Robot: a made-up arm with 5 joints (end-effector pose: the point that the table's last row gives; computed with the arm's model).
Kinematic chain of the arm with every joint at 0, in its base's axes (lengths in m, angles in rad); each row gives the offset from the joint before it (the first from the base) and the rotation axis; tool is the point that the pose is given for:
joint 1: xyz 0 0 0.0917 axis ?
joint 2: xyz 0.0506 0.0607 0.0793 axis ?
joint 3: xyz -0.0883 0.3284 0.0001 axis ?
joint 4: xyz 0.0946 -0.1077 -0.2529 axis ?
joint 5: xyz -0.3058 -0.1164 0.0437 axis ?
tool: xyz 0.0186 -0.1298 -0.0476
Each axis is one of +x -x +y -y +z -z.
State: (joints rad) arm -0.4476 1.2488 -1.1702 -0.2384 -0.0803
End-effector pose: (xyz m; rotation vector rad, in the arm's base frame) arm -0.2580 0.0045 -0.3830 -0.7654 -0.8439 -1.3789
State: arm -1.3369 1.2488 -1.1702 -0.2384 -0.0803
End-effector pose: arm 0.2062 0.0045 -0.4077 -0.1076 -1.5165 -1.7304
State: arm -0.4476 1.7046 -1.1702 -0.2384 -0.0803
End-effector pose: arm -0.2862 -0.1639 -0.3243 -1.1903 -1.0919 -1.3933
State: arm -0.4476 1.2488 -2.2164 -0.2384 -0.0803
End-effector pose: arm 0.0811 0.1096 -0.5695 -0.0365 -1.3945 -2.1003
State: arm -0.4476 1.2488 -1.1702 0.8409 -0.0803
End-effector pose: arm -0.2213 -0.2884 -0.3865 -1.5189 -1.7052 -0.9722
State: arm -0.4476 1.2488 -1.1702 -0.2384 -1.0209
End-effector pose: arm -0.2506 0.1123 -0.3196 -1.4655 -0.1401 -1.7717
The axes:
joint 1: +y
joint 2: -x
joint 3: +z
joint 4: -y
joint 5: +x

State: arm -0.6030 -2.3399 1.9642 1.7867 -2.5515
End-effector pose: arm -0.3500 0.1987 0.7631 1.9812 -0.3173 -1.1826
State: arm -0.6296 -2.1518 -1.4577 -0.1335 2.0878
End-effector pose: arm -0.5252 -0.0020 0.5109 -2.0060 -0.5086 1.1234
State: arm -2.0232 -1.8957 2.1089 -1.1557 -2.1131
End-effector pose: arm -0.5444 -0.1938 -0.1074 0.5459 1.7570 1.1561
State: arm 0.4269 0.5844 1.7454 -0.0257 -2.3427
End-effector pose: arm 0.1131 0.1627 -0.0463 -1.4702 -1.5781 1.7485
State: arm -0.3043 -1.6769 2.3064 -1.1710 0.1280
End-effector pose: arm 0.0492 0.0002 0.7471 -0.3644 -1.0925 1.6289
